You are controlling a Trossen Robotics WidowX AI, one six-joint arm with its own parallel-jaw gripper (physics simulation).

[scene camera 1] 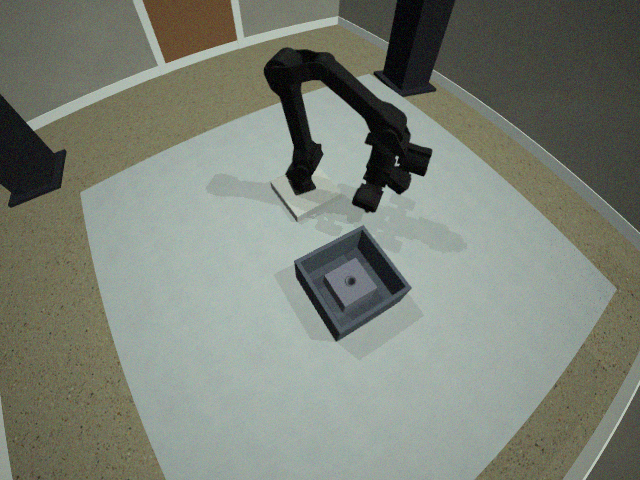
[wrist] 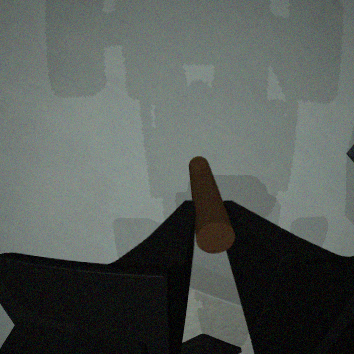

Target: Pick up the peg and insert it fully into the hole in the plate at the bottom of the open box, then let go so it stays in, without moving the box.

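Where they show: gripper, fingertip midpoint: (wrist: 206,209); arm's base, origin of the base link: (scene camera 1: 302,184) (wrist: 201,351).
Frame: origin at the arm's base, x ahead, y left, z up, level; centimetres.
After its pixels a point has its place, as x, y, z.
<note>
The brown round peg (wrist: 211,212) {14.8, 15.1, 4.4} stands roughly upright between the fingers in the wrist view, its top end nearer the camera. My gripper (scene camera 1: 368,201) {14.1, 14.4, 2.5} (wrist: 206,209) {14.1, 14.4, 2.5} is shut on the peg. The peg does not show in the scene view, and I cannot tell whether its lower end touches the table. The open grey box (scene camera 1: 315,303) {34.8, -10.8, 1.3} stands in front of my gripper in the scene view. A light plate (scene camera 1: 339,290) {34.6, -4.8, 2.9} lies at its bottom, with a round dark hole (scene camera 1: 350,280) {33.0, -1.0, 1.4} in the middle. My gripper is outside the box, beyond its back corner.
The pale base slab (scene camera 1: 291,202) {4.9, -5.2, -0.2} under the arm stands behind and left of the box. The box walls rise above the plate on all sides. A dark corner (wrist: 351,154) {23.1, 6.8, -2.3} shows at the right edge of the wrist view. Dark pillars (scene camera 1: 416,46) (scene camera 1: 28,160) stand near the mat's far edges.
</note>
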